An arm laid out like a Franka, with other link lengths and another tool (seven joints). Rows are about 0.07 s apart.
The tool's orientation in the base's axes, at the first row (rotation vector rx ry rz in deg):
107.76, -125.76, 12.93
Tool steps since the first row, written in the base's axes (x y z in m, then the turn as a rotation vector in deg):
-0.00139, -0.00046, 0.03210, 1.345, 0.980, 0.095
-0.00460, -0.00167, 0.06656, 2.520, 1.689, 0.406
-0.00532, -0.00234, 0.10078, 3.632, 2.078, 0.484
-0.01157, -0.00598, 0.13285, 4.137, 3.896, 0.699
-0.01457, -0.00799, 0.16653, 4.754, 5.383, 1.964
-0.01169, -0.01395, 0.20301, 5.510, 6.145, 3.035
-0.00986, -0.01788, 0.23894, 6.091, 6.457, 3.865
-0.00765, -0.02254, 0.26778, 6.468, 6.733, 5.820
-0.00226, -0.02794, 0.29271, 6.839, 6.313, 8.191
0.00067, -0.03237, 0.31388, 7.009, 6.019, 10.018
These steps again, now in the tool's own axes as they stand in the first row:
0.00966, 0.00257, -0.03054, -1.094, -1.168, -0.468
0.02095, 0.00690, -0.06299, -1.846, -2.202, -1.055
0.03131, 0.00886, -0.09556, -2.350, -3.234, -1.327
0.04466, 0.01571, -0.12481, -4.087, -3.435, -2.069
0.05647, 0.01969, -0.15631, -5.230, -3.758, -3.737
0.07197, 0.01734, -0.18990, -5.759, -4.340, -5.033
0.08554, 0.01633, -0.22344, -5.904, -4.831, -5.961
0.09776, 0.01455, -0.25001, -5.669, -5.082, -7.942
0.10914, 0.00936, -0.27289, -4.657, -5.421, -10.131
0.11888, 0.00660, -0.29222, -3.888, -5.563, -11.817

